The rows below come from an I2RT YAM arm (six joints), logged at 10 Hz.
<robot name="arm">
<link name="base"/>
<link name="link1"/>
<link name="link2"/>
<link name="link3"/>
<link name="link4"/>
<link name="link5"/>
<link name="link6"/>
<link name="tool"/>
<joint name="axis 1" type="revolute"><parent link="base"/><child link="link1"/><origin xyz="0 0 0.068" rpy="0 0 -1.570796"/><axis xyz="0 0 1"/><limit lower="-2.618" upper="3.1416"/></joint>
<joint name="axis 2" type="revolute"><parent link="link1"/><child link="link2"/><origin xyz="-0.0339 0.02 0.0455" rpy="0 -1.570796 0"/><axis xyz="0 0 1"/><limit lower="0" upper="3.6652"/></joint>
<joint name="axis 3" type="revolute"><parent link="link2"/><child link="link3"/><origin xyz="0 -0.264 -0.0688" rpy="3.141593 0 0"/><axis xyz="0 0 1"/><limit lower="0" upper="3.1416"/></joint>
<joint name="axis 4" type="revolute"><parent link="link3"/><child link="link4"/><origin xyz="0.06 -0.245 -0.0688" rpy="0 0 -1.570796"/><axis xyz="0 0 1"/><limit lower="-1.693" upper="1.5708"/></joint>
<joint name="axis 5" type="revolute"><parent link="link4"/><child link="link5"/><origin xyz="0.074 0.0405 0.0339" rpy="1.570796 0 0"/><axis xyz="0 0 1"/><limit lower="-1.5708" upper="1.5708"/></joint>
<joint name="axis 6" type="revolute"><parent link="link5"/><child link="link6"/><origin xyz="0.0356 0 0.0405" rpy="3.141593 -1.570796 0"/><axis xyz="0 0 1"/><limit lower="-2.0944" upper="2.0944"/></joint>
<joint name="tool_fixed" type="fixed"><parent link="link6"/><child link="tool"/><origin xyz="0 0 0"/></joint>
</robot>
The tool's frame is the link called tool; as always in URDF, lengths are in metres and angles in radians.
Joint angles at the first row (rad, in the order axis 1, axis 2, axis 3, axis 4, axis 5, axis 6):
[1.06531 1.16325 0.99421 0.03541 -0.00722 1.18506]
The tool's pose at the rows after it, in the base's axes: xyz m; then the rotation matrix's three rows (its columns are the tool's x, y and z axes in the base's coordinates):
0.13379 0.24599 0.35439; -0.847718 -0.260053 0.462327; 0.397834 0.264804 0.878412; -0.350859 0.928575 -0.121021
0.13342 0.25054 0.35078; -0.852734 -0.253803 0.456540; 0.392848 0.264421 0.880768; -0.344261 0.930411 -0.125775
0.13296 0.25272 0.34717; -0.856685 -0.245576 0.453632; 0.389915 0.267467 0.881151; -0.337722 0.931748 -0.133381
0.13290 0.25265 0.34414; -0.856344 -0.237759 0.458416; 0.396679 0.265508 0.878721; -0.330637 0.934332 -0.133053
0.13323 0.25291 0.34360; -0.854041 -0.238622 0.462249; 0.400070 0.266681 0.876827; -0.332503 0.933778 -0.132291
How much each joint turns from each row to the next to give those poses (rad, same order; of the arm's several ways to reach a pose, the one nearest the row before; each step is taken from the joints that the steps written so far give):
[0.00538 0.01576 -0.01509 0.04314 -0.00829 0.02258]
[0.00919 0.01532 -0.00294 0.01348 0.00291 0.00717]
[0.00534 0.00719 -0.00656 0.00609 0.00255 0.00690]
[0.00085 -0.00042 -0.01242 0.01233 0.00620 0.00845]
[-0.00008 0.00153 -0.00152 0.00382 0.00420 -0.00140]

